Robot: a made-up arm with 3 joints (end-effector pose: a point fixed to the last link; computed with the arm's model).
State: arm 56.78 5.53 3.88
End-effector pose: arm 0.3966 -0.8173 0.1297 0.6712 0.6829 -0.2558 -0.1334
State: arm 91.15 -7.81 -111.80
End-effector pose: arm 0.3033 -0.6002 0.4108 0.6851 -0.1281 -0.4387 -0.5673
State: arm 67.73 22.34 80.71
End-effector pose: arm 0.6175 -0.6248 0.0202 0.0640 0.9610 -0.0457 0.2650
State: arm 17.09 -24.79 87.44
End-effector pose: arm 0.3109 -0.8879 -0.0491 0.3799 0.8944 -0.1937 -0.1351
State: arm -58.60 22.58 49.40
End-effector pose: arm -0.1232 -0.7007 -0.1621 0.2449 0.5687 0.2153 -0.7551
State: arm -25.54 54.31 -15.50
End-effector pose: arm 0.1738 -0.5756 -0.2751 0.4814 0.5913 0.4151 -0.4963
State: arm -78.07 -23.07 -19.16
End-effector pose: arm 0.2521 -0.8084 -0.0494 0.6668 -0.1719 0.5634 -0.4566
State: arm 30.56 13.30 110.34
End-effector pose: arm 0.4906 -0.6118 -0.2128 0.1001 -0.9924 0.0617 -0.0364
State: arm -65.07 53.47 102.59
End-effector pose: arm -0.2001 -0.3081 -0.1672 0.3052 -0.6187 0.1714 0.7033
